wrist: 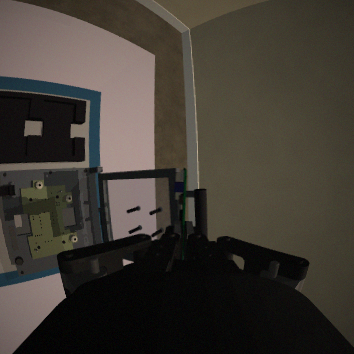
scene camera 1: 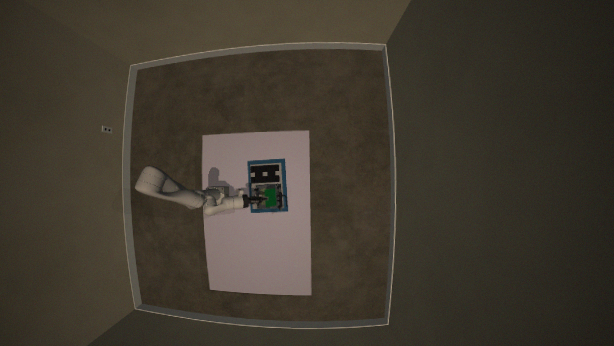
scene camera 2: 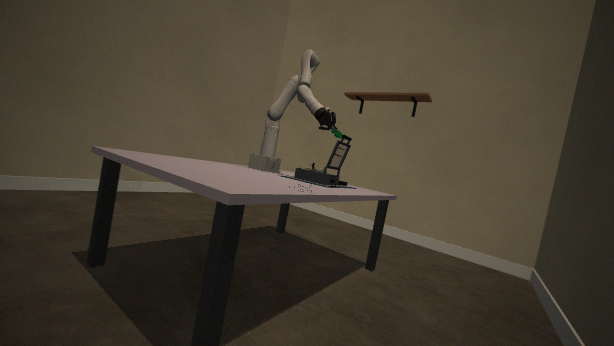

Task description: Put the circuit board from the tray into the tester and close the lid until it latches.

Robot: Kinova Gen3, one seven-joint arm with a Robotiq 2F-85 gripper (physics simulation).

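Places are measured from the arm's base along level axes (x ahead, y left, z up), in centimetres.
Pixels of known places: gripper, fingertip midpoint: (wrist: 182, 230) (scene camera 1: 267, 198) (scene camera 2: 336, 131); arm's base at its link origin: (scene camera 1: 215, 194) (scene camera 2: 267, 156).
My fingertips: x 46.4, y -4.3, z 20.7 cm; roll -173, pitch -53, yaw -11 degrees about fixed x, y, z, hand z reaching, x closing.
For each thing: its top centre in the pictures, then the offset to it from my fingertips. Level surfaces: height alone.
- green circuit board at its top centre: (wrist: 204, 227) (scene camera 2: 339, 129) (scene camera 1: 269, 198) dx +1.4, dy +0.0, dz +1.5 cm
- dark handle at its top centre: (wrist: 205, 224) dx +7.6, dy -2.1, dz -2.0 cm
- tester's olive inner plate at its top centre: (wrist: 51, 219) dx -6.5, dy -0.8, dz -21.4 cm
- pale table at its surface level: dz -29.6 cm
My gripper (scene camera 1: 261, 199) (scene camera 2: 331, 127) (wrist: 182, 230) is shut on the green circuit board (scene camera 1: 270, 198) (scene camera 2: 337, 133) (wrist: 184, 212), which shows edge-on in the wrist view. The board is high above the tester (scene camera 2: 314, 175) (wrist: 86, 200) and slants down toward the top of its raised lid (scene camera 2: 334, 155) (wrist: 137, 175). In the wrist view the board overlaps the gap between the lid frame and the dark handle (wrist: 201, 212); I cannot tell whether it touches. The lid stands open, steeply upright. The tester's olive inner plate (wrist: 45, 232) is uncovered. The black tray (scene camera 1: 257, 173) (wrist: 56, 145) holds no board.
The tester and tray stand side by side inside a blue border (scene camera 1: 285, 175) (wrist: 95, 125) on the pale table (scene camera 1: 255, 255) (scene camera 2: 175, 172). Several dark pins (wrist: 134, 209) stick out within the lid frame. A wooden shelf (scene camera 2: 387, 96) is on the wall behind.
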